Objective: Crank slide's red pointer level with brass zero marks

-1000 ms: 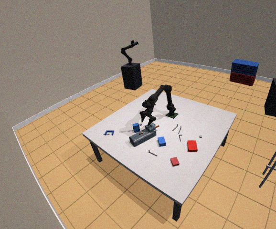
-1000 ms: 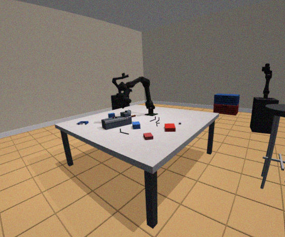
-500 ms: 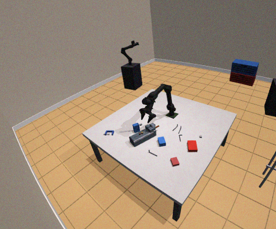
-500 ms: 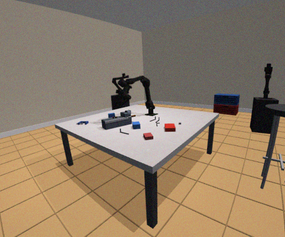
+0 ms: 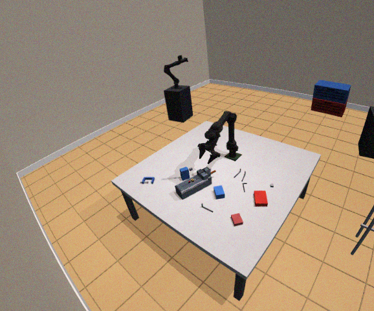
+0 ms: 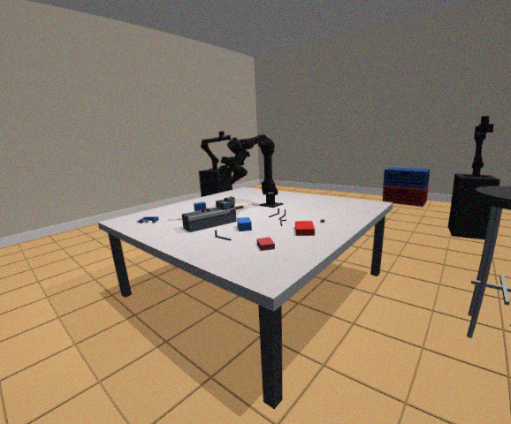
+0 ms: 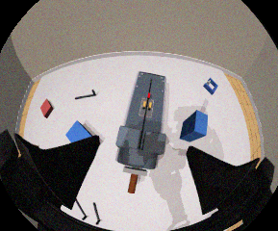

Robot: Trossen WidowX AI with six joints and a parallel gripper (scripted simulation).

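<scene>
Right now my gripper tip is 14 cm above the brown crank handle, 7 cm past it and 3 cm to the right of it. Also, from my gripper tip: red pointer: 12 cm below, 12 cm ahead, 6 cm to the right.
</scene>
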